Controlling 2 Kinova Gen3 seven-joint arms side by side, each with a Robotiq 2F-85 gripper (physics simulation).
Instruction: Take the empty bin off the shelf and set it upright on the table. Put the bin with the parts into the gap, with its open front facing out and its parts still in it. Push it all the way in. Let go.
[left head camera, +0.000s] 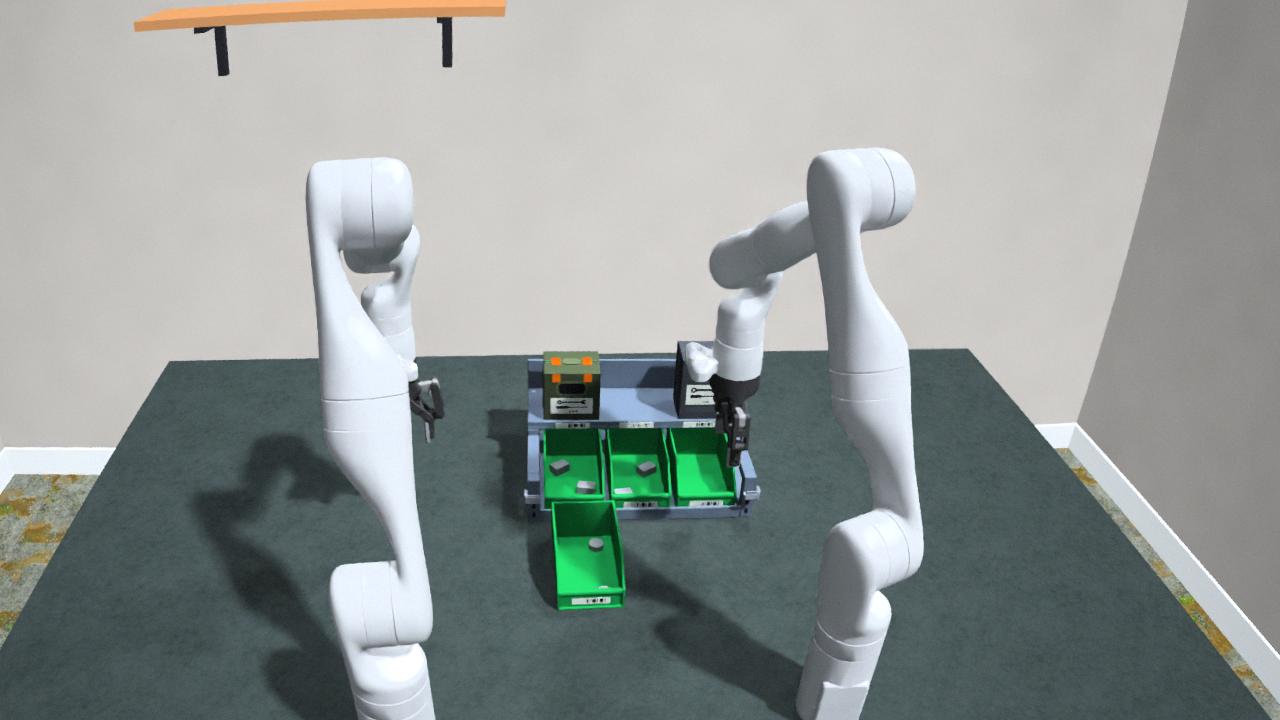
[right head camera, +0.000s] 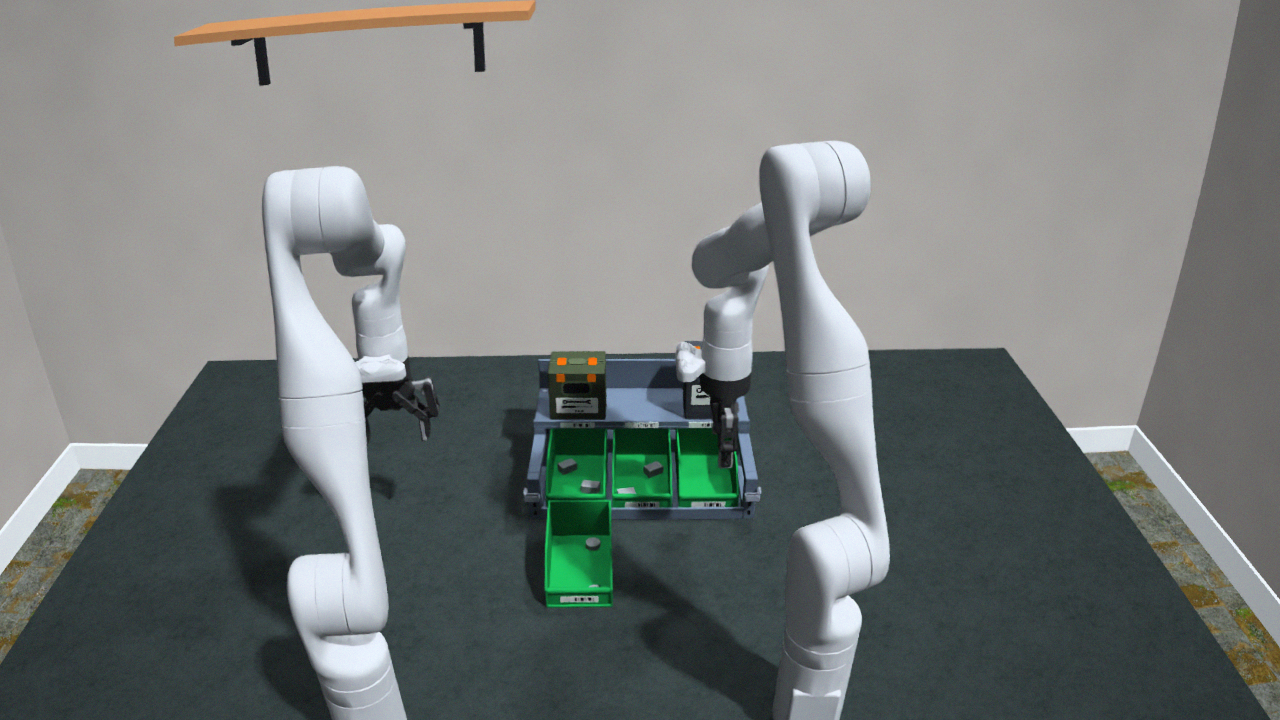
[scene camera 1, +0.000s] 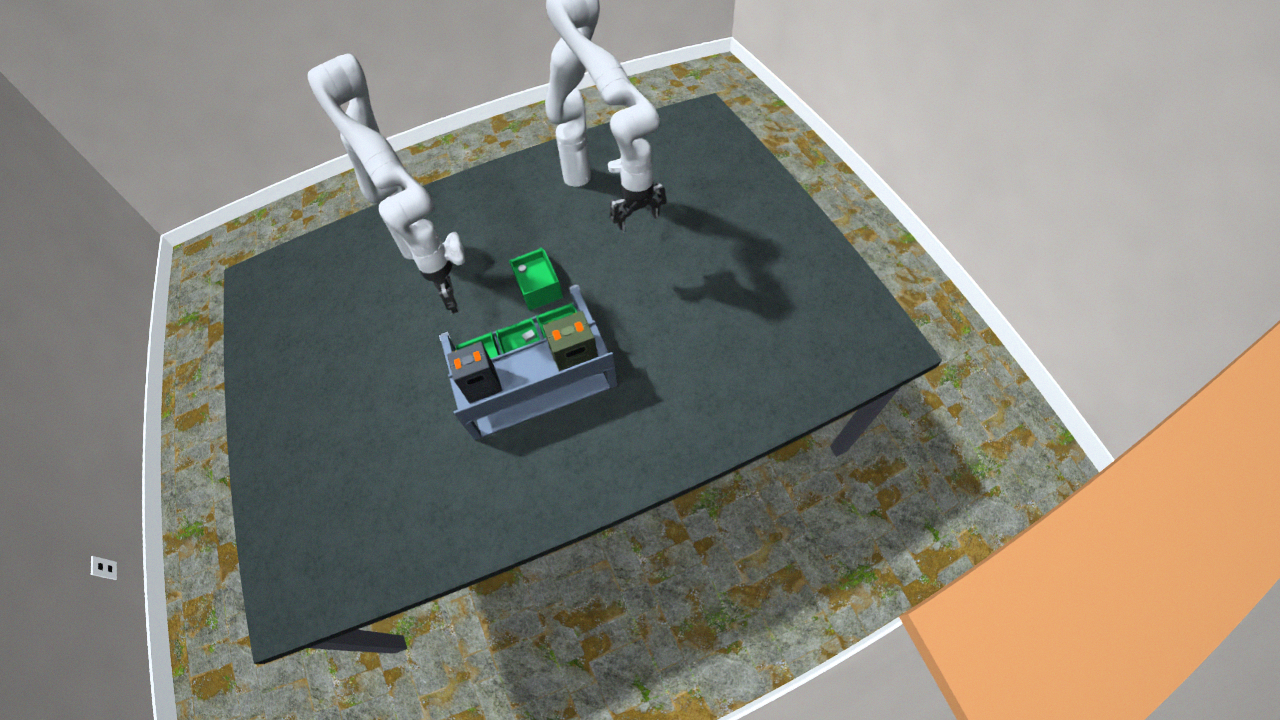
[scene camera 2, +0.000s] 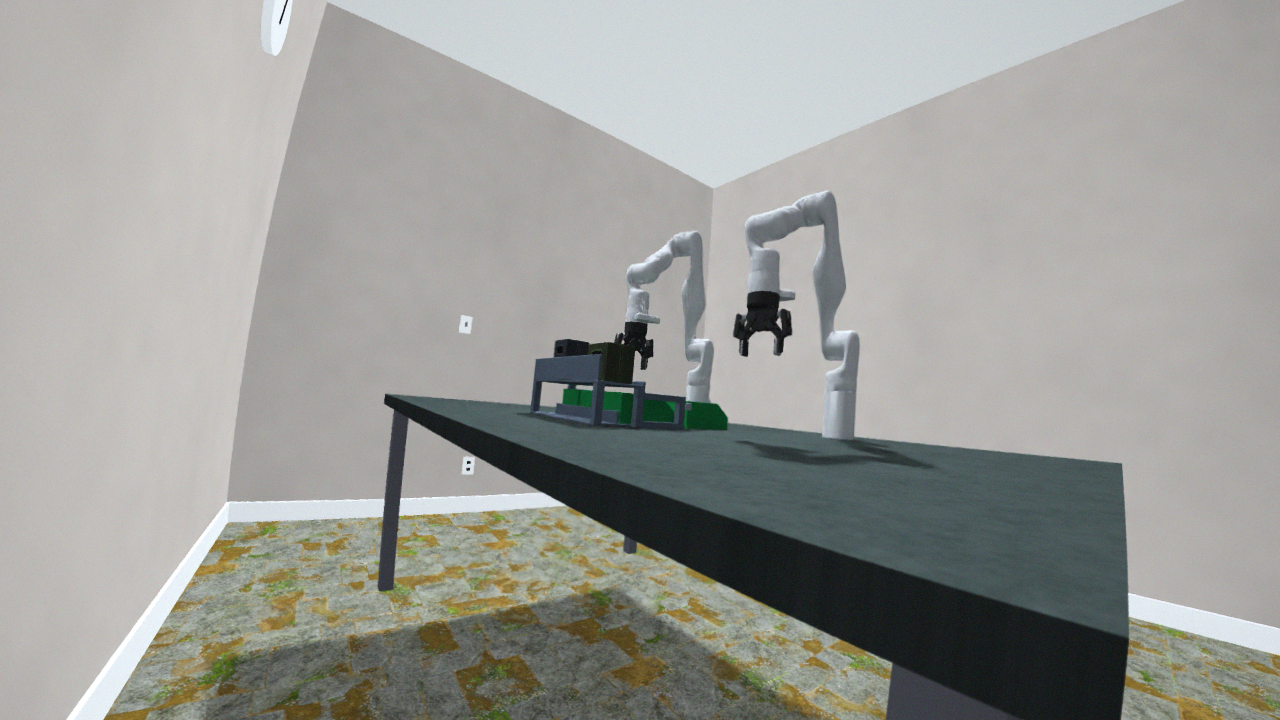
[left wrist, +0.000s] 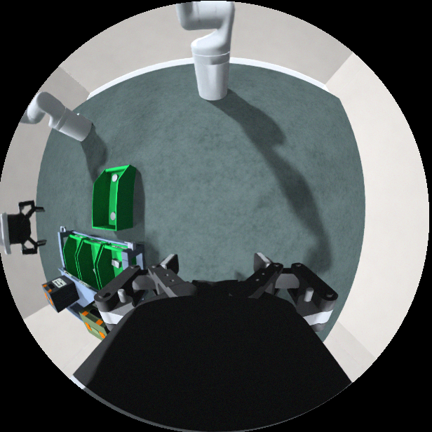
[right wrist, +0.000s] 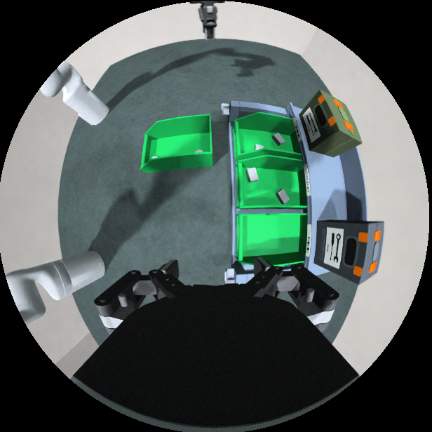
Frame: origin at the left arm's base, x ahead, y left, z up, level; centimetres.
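Seen in the pictures: left gripper, between the fingertips: (right head camera: 396, 439) (scene camera 1: 638, 222) (scene camera 2: 760, 355); right gripper, between the fingertips: (left head camera: 726, 448) (right head camera: 721, 449) (scene camera 1: 451, 298); left arm's base, origin of its link: (scene camera 1: 577, 177) (scene camera 2: 837, 438); right arm's base, origin of its link: (left head camera: 827, 706) (right head camera: 806, 714).
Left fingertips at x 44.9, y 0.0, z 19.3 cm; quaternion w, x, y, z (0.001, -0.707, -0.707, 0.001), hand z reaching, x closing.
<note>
Offsets run from my left fingertips to a thing's top centre. "spot": to the spot under its first point.
The empty green bin @[dx +10.0, dy -50.8, dz -11.2 cm] (left head camera: 700, 474) (right head camera: 698, 479) (right wrist: 272, 237) sits at the right end of the lower level of the blue-grey shelf @[spot: dx +22.5, dy -41.5, dz -9.1 cm] (left head camera: 637, 402) (right head camera: 640, 404) (right wrist: 326, 175). The green bin with parts @[dx -10.5, dy -27.9, dz -11.8 cm] (left head camera: 581, 573) (right head camera: 572, 573) (scene camera 1: 541, 284) (left wrist: 127, 200) (right wrist: 175, 145) stands upright on the table before the shelf's left end; small grey parts @[spot: dx -5.6, dy -30.2, dz -18.0 cm] (left head camera: 596, 544) (left wrist: 114, 177) lie in it. My right gripper (left head camera: 736, 454) (right head camera: 725, 456) (scene camera 1: 452, 307) (right wrist: 215, 267) is open and empty, above the shelf's right end. My left gripper (scene camera 1: 639, 217) (scene camera 2: 761, 349) (left wrist: 215, 262) is open and empty, high above the table left of the shelf.
Two more green bins holding grey parts, the left one @[dx +12.0, dy -28.5, dz -11.2 cm] (left head camera: 572, 483) and the middle one @[dx +11.1, dy -39.6, dz -11.2 cm] (left head camera: 637, 485), sit beside the empty bin. An olive toolbox @[dx +21.8, dy -29.2, dz +0.6 cm] (left head camera: 571, 362) (right wrist: 330, 125) and a dark toolbox @[dx +19.4, dy -52.2, dz +3.1 cm] (scene camera 1: 478, 380) (right wrist: 350, 230) stand on the shelf's top level. An orange board (left head camera: 322, 13) hangs on the wall.
</note>
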